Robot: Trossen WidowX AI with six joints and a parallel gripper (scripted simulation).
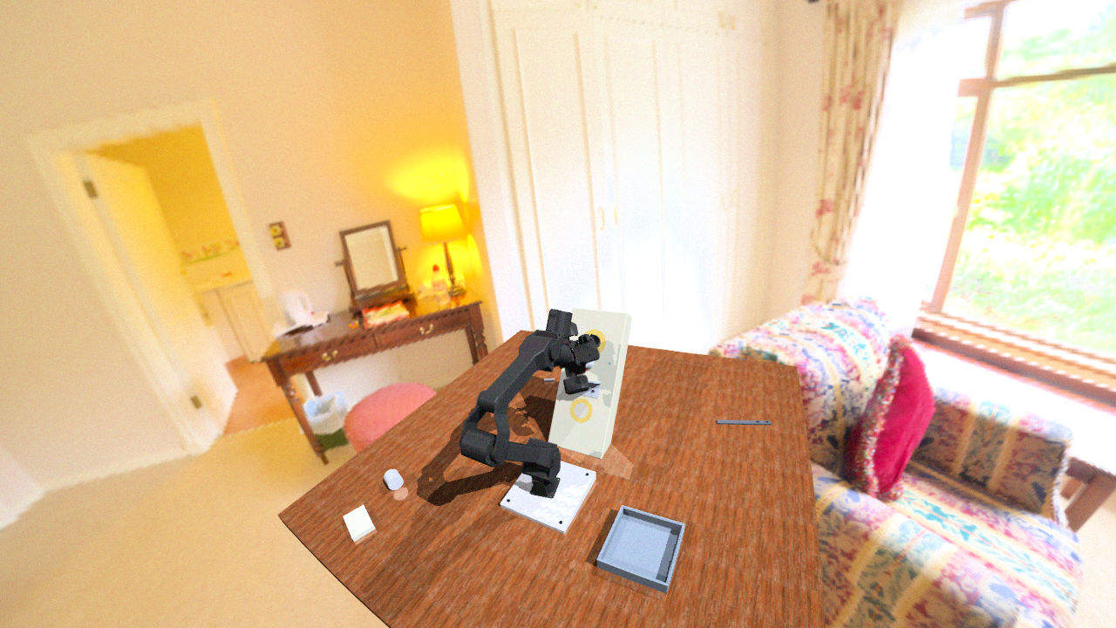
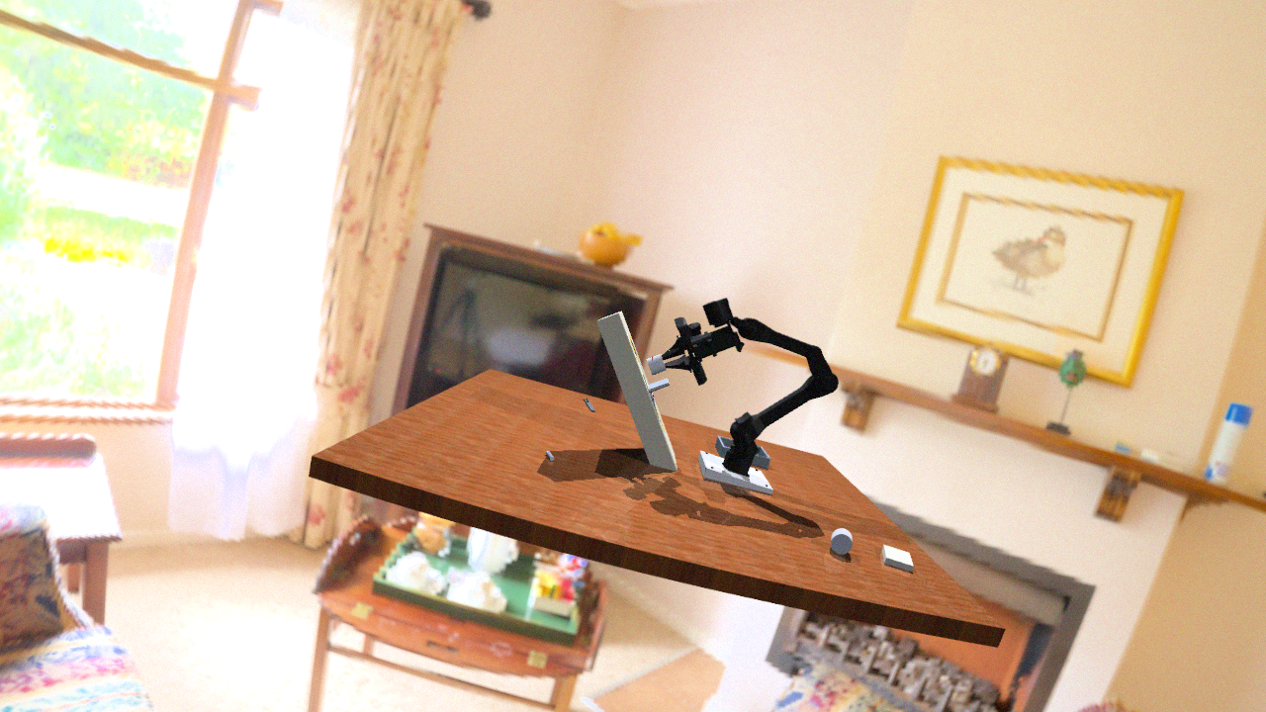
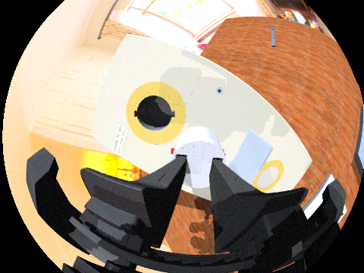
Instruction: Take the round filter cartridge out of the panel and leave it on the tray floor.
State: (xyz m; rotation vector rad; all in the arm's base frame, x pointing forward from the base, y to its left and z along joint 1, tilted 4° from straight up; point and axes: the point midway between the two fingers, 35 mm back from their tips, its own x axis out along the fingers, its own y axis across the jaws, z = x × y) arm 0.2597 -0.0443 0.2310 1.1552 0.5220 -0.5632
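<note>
Right now my gripper tip is 1 cm short of the filter cartridge and 1 cm above it. The rest, counted from my gripper tip: grey tray: 38 cm behind, 22 cm to the right, 24 cm below; white block: 52 cm behind, 49 cm to the left, 24 cm below; cream service panel: 5 cm ahead, 1 cm to the right, 6 cm below.
</note>
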